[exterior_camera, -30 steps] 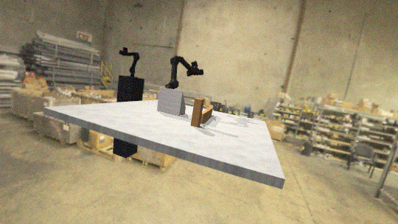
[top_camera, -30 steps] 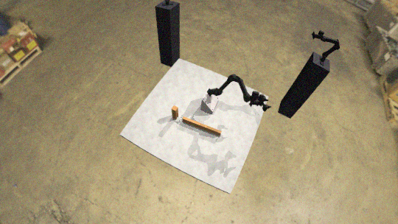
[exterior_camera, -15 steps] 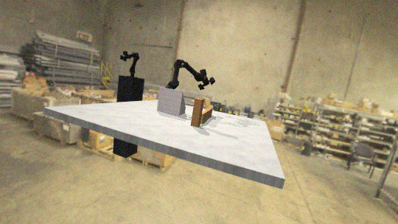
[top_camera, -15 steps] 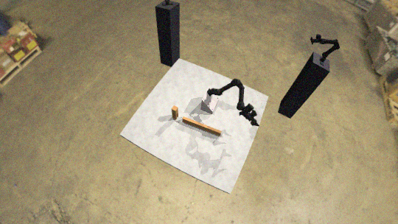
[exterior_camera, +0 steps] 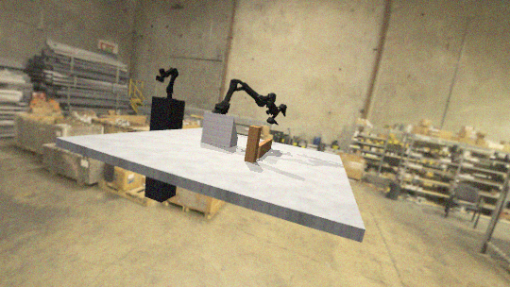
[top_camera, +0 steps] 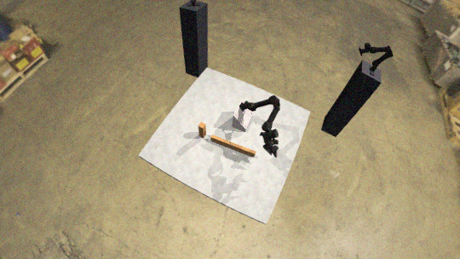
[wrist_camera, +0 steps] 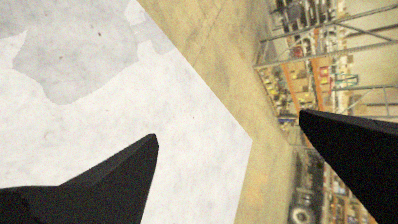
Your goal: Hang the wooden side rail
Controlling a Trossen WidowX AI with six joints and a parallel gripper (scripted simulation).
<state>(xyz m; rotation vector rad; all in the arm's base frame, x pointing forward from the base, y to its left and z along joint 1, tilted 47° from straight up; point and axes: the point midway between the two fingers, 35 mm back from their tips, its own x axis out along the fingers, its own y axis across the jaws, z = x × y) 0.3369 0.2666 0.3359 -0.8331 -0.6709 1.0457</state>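
Right now the wooden headboard post is 670 mm to the right of my gripper tip, 120 mm below it and 10 mm ahead of it.
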